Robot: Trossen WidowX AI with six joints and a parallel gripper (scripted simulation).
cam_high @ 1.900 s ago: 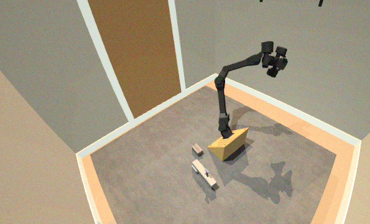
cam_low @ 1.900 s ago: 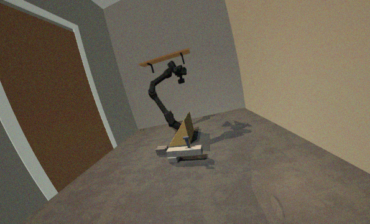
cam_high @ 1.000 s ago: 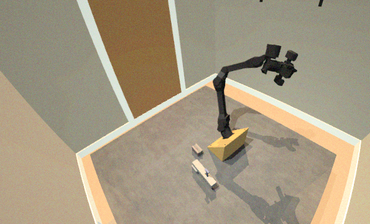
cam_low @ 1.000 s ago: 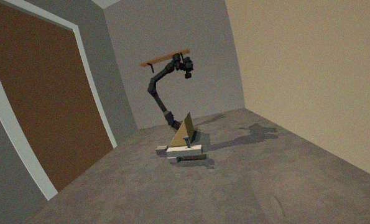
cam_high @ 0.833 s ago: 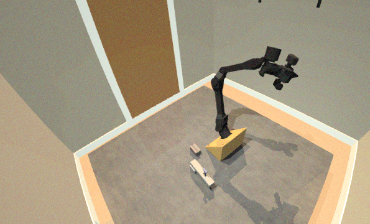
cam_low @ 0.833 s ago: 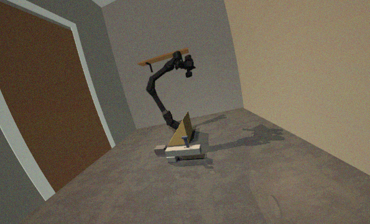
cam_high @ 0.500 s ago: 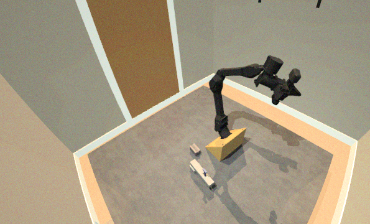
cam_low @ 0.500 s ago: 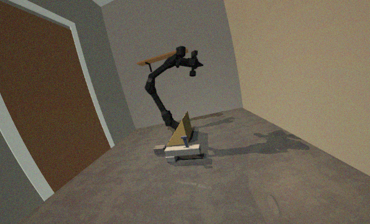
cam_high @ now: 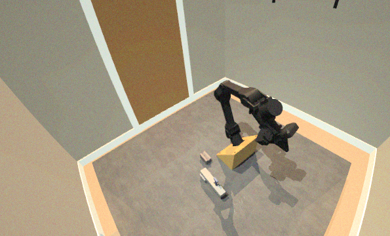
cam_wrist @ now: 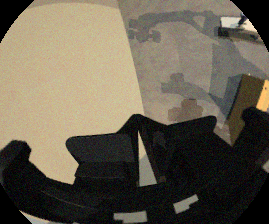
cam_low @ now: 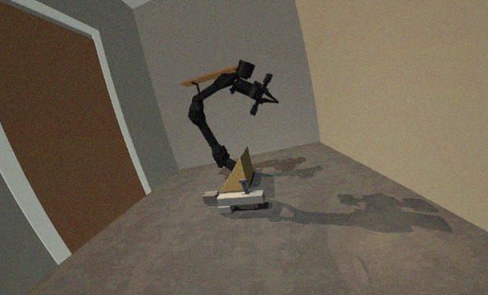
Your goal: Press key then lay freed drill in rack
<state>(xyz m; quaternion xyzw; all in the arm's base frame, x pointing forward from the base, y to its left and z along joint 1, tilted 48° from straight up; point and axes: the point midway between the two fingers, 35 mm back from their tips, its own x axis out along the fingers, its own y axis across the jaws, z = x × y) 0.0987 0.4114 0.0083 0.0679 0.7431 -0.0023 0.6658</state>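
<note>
Now: the blue piece 280 mm below my gripper tip, 200 mm ahead of it and 190 mm to the right of it. The rest, counted from my gripper tip: drill (320 mm below, 240 mm to the right, 200 mm ahead); fixture (330 mm below, 230 mm to the right, 200 mm ahead).
</note>
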